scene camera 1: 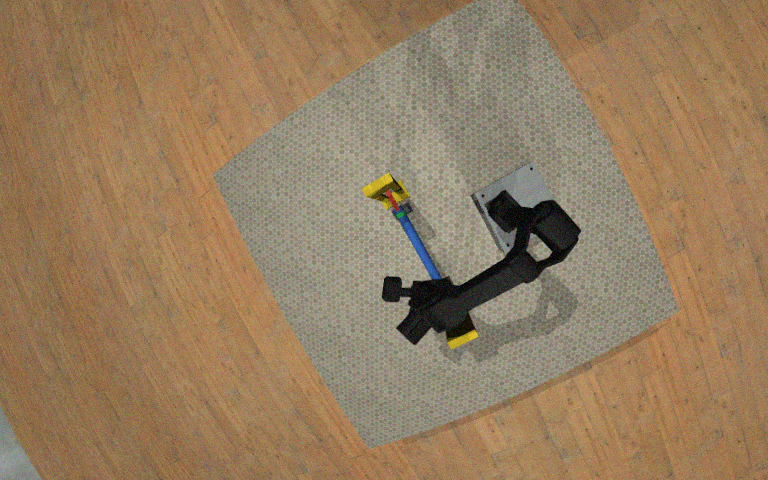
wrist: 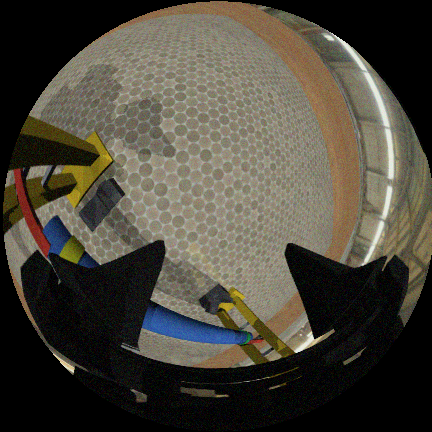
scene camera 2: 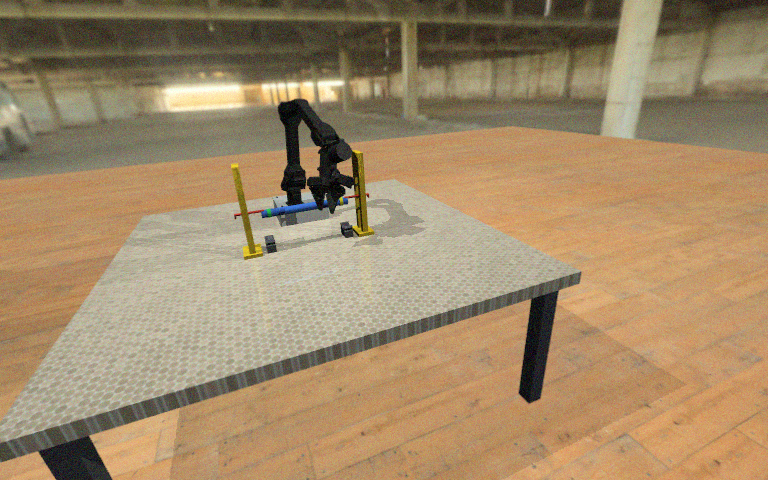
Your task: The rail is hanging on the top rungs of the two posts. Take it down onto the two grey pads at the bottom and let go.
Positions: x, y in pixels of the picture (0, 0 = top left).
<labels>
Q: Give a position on a yellow post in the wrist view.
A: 255, 355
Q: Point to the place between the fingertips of the gripper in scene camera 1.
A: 406, 282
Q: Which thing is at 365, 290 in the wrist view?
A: The gripper.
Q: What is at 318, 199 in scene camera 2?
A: The gripper.
</labels>
